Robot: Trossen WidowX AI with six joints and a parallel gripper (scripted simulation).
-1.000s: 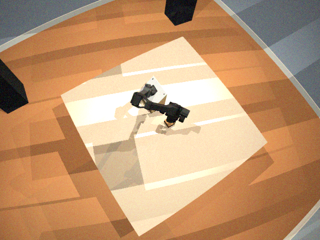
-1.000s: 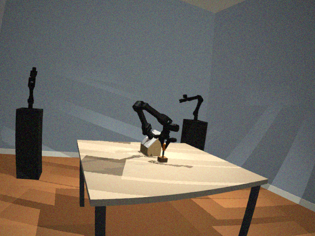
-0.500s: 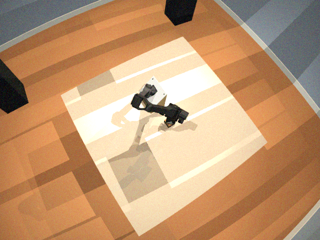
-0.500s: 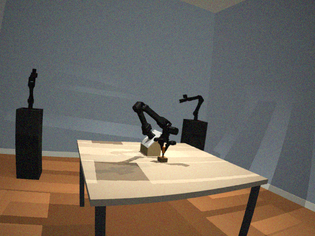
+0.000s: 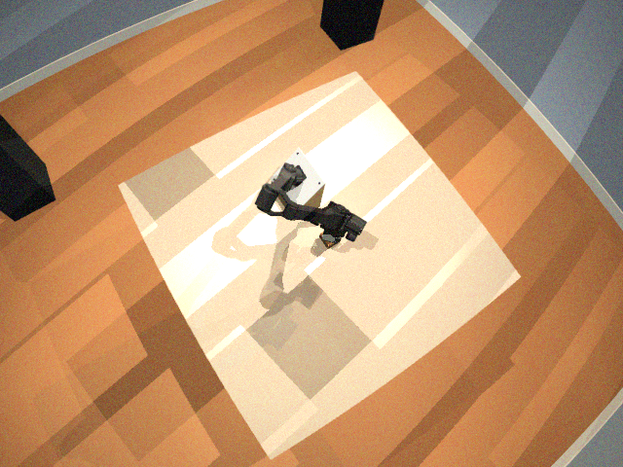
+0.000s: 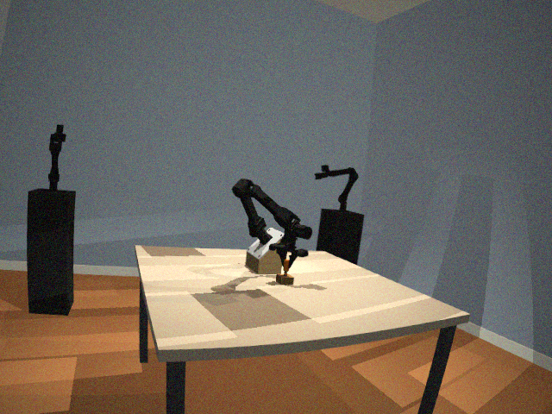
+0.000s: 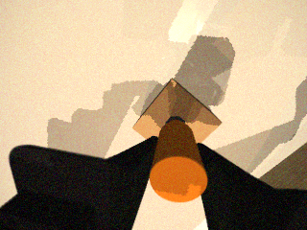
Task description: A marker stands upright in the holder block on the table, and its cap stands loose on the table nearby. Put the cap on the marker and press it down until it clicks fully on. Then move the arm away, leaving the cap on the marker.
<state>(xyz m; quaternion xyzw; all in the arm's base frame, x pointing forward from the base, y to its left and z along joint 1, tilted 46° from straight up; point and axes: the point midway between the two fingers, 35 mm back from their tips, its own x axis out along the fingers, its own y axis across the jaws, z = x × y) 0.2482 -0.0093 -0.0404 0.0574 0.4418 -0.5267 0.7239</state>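
Right now the orange cap is 10 mm above my gripper tip. From my gripper tip the other things lie so: holder block 60 mm below.
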